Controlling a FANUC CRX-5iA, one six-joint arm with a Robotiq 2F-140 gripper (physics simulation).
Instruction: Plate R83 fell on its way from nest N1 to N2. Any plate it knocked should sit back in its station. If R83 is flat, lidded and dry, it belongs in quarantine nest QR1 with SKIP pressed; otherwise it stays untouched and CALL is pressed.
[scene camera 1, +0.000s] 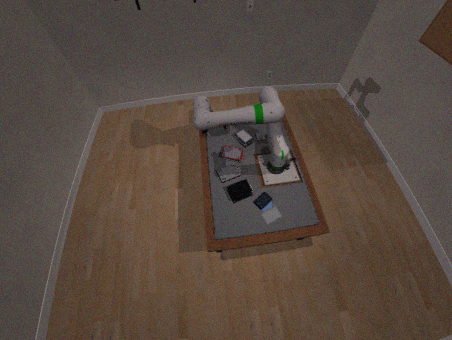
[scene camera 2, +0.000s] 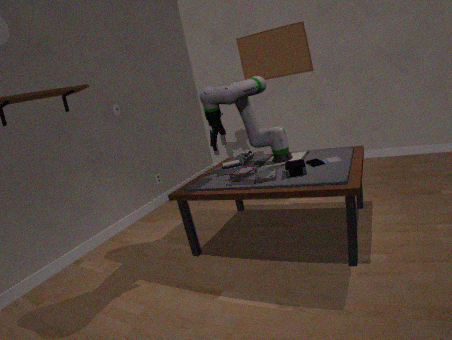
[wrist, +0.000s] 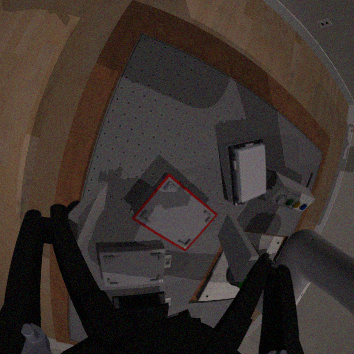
Labels:
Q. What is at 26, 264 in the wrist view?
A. My gripper.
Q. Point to a red-edged nest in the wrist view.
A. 174, 215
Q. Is my gripper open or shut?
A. Open.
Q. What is my gripper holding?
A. Nothing.

